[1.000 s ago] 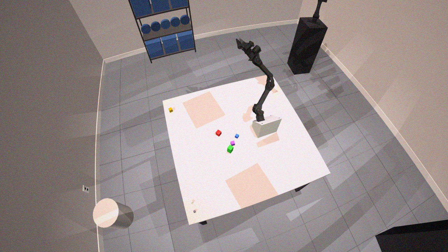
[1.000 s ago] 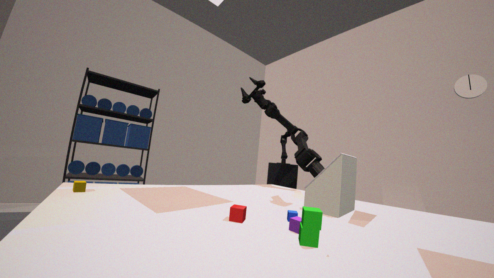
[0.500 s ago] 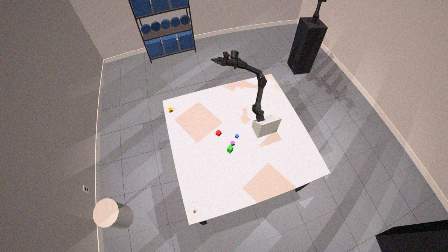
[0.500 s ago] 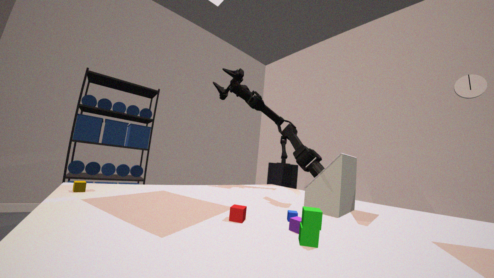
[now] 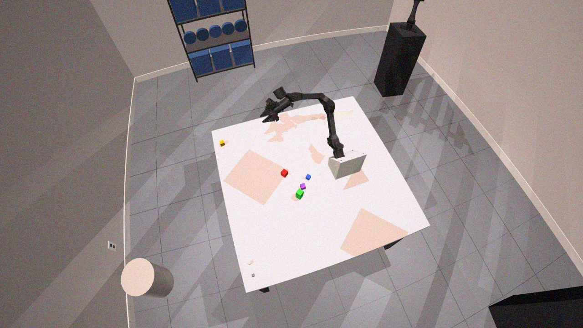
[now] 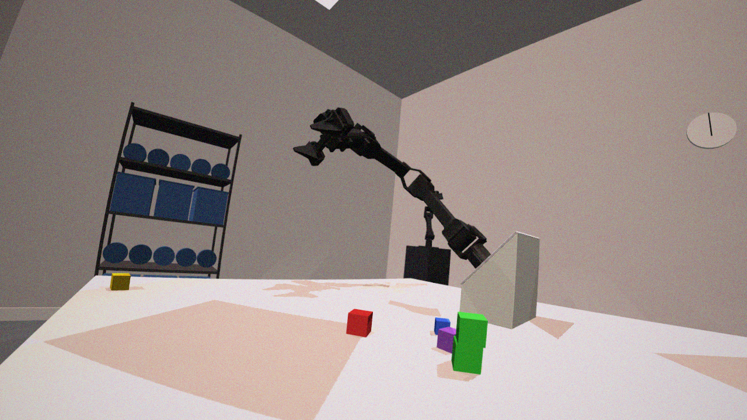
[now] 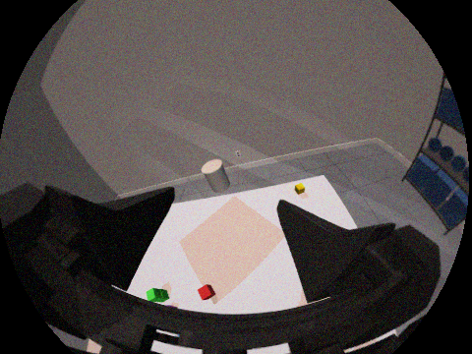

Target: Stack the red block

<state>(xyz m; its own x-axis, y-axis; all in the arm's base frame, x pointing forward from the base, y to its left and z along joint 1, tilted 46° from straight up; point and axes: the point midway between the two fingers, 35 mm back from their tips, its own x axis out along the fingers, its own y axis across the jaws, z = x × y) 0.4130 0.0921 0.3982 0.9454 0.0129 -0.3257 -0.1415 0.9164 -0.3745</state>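
Now: gripper tip 10 cm past the red block, 19 cm to the right of it and 39 cm above it. From my gripper tip the other things lie so: blue block: 26 cm behind, 26 cm to the left, 40 cm below; then yellow block: 34 cm ahead, 18 cm to the right, 39 cm below; then purple block: 20 cm behind, 32 cm to the left, 39 cm below.
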